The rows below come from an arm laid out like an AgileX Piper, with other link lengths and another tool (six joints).
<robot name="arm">
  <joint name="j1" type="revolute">
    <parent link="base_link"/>
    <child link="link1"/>
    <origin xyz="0 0 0.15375"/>
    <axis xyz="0 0 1"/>
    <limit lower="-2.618" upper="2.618"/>
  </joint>
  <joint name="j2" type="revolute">
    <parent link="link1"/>
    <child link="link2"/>
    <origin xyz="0 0 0"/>
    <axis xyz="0 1 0"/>
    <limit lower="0" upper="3.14"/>
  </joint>
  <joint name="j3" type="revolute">
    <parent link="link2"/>
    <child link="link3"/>
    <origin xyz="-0.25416 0 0.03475"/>
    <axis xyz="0 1 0"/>
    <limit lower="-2.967" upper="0"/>
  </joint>
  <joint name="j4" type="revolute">
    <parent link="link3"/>
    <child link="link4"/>
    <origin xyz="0.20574 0 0.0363"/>
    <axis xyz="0.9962 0 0.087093"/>
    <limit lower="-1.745" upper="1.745"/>
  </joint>
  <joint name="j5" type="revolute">
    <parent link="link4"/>
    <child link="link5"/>
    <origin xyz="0 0 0"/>
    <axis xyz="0 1 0"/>
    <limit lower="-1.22" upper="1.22"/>
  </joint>
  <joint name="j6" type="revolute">
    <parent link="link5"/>
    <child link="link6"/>
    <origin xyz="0.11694 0 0.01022"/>
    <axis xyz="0.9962 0 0.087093"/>
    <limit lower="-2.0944" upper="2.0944"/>
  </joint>
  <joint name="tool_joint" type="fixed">
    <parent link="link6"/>
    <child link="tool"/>
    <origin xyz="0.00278 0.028 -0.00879" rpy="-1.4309 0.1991 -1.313"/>
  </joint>
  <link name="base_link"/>
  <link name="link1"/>
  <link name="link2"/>
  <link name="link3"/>
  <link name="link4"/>
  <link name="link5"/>
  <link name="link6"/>
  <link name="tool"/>
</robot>
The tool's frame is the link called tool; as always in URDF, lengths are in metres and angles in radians.
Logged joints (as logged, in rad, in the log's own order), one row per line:
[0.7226, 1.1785, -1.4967, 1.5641, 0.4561, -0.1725]
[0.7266, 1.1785, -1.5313, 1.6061, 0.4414, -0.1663]
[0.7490, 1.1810, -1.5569, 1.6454, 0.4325, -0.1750]
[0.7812, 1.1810, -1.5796, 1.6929, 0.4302, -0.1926]
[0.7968, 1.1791, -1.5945, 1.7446, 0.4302, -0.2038]
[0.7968, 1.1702, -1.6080, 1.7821, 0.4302, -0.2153]
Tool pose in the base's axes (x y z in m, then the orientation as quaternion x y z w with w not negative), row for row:
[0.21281, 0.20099, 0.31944, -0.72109, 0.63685, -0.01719, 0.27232]
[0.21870, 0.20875, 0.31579, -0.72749, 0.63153, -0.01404, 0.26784]
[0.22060, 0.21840, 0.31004, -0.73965, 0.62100, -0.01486, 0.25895]
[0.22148, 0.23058, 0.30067, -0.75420, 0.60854, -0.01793, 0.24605]
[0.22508, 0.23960, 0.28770, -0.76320, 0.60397, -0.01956, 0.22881]
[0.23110, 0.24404, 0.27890, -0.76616, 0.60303, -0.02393, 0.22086]
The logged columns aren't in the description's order. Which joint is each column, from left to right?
Columns, left to right: j1, j5, j3, j2, j6, j4.
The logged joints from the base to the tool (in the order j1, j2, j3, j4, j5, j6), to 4 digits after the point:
[0.7226, 1.5641, -1.4967, -0.1725, 1.1785, 0.4561]
[0.7266, 1.6061, -1.5313, -0.1663, 1.1785, 0.4414]
[0.7490, 1.6454, -1.5569, -0.1750, 1.1810, 0.4325]
[0.7812, 1.6929, -1.5796, -0.1926, 1.1810, 0.4302]
[0.7968, 1.7446, -1.5945, -0.2038, 1.1791, 0.4302]
[0.7968, 1.7821, -1.6080, -0.2153, 1.1702, 0.4302]

